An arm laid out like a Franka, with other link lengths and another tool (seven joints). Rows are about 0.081 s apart.
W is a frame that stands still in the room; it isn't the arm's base.
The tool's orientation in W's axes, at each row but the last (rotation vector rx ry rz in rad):
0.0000, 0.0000, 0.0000
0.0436, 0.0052, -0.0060
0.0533, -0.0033, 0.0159
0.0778, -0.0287, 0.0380
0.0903, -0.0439, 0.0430
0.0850, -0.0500, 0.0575
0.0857, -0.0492, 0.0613
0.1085, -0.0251, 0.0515
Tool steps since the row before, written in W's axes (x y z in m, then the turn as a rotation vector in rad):
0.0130, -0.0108, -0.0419, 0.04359, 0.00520, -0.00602
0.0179, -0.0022, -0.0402, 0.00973, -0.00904, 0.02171
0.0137, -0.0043, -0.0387, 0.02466, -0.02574, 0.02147
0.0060, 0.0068, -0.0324, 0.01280, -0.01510, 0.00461
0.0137, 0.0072, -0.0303, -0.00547, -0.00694, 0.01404
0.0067, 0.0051, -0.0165, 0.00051, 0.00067, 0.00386
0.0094, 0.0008, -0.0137, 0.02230, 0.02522, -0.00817
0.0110, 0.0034, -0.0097, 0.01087, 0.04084, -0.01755
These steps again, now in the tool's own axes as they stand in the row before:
0.0130, -0.0108, -0.0419, 0.04359, 0.00520, -0.00602
0.0181, -0.0038, -0.0400, 0.00967, -0.00803, 0.02213
0.0135, -0.0066, -0.0385, 0.02433, -0.02495, 0.02274
0.0053, 0.0040, -0.0330, 0.01237, -0.01519, 0.00543
0.0126, 0.0038, -0.0314, -0.00510, -0.00541, 0.01483
0.0061, 0.0033, -0.0172, 0.00075, 0.00096, 0.00376
0.0087, -0.0009, -0.0141, 0.02330, 0.02298, -0.01136
0.0109, 0.0018, -0.0103, 0.01241, 0.03808, -0.02213

